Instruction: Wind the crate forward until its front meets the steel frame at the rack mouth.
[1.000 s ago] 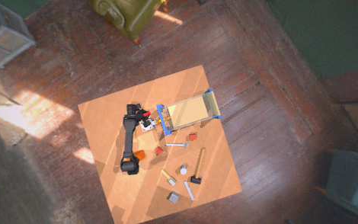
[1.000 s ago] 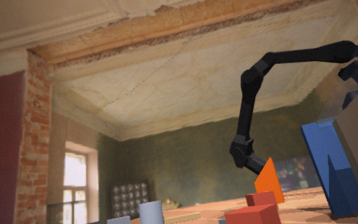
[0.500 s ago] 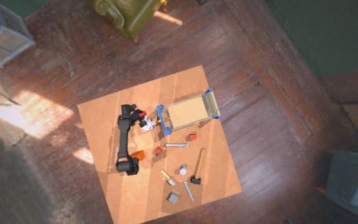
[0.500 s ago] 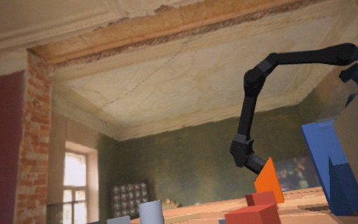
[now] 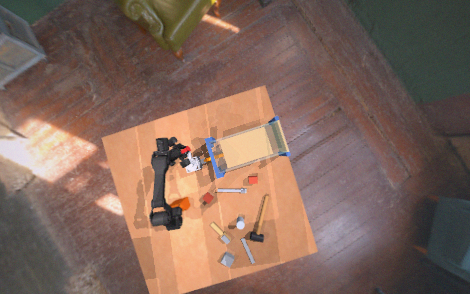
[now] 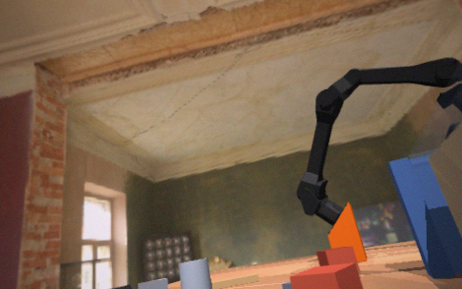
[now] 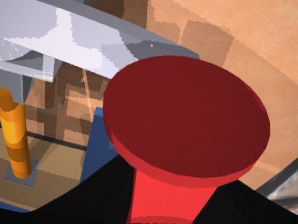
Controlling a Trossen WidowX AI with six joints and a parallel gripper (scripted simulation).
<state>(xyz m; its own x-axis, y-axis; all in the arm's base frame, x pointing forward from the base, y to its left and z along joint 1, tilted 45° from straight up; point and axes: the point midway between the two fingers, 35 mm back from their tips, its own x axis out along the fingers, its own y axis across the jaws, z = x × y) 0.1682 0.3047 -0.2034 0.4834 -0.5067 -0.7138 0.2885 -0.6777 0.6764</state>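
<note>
The winch handle is 40 mm to the right of my gripper tip, 30 mm below it and 20 mm behind it. Round my gripper tip: grey hand winch: 110 mm to the right, 100 mm below, 40 mm behind; then red knob: 20 mm behind, 10 mm to the right; then clear-panelled guard cubby: 380 mm ahead, 80 mm to the right, 20 mm below.
</note>
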